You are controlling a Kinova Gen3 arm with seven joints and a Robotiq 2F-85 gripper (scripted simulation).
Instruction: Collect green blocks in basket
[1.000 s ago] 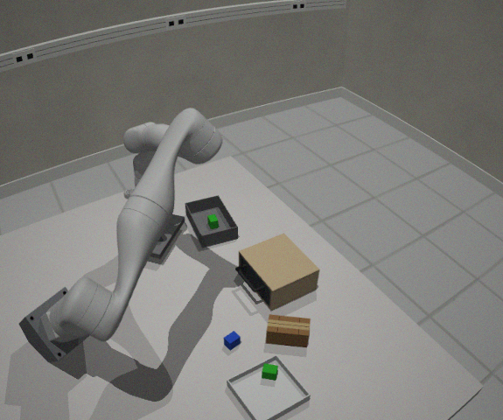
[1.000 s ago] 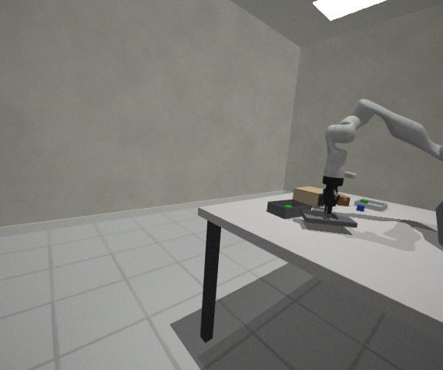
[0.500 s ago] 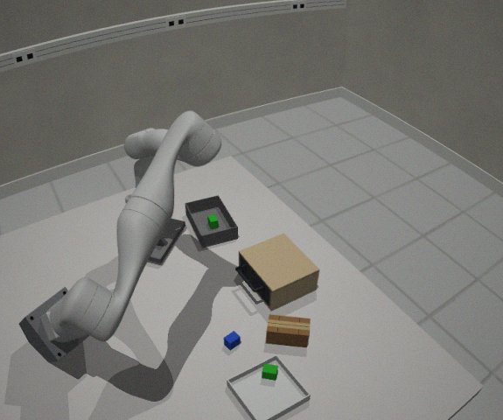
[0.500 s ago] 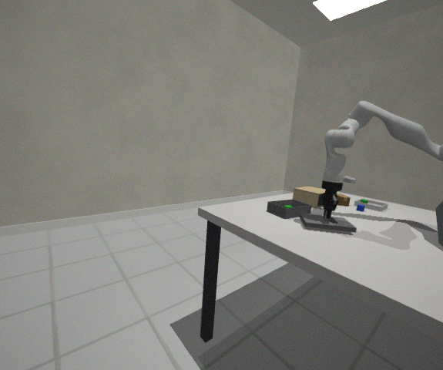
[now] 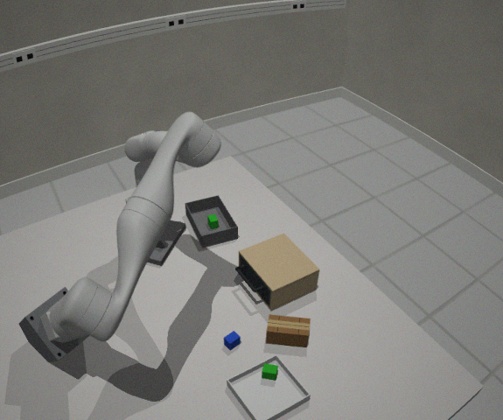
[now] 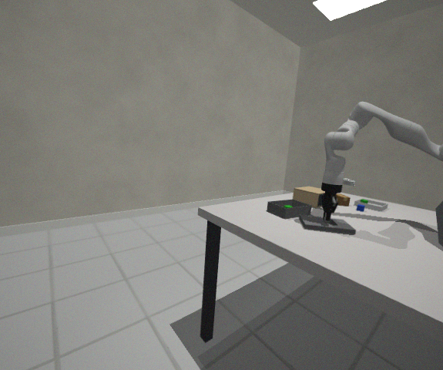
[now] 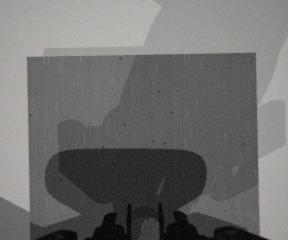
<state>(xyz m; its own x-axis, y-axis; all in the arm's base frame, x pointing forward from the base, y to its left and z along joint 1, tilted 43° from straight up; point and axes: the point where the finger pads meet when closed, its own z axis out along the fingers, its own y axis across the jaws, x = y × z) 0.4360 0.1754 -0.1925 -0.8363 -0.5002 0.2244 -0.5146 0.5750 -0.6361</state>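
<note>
The knobbed lid lies 3 cm below my hand. From my hand the other things lie so: blue block 46 cm to the right, 6 cm behind, 3 cm below; light wooden cabinet 37 cm to the right, 17 cm ahead, 1 cm below; darker brown wooden box 54 cm to the right, 6 cm ahead, 1 cm below.
</note>
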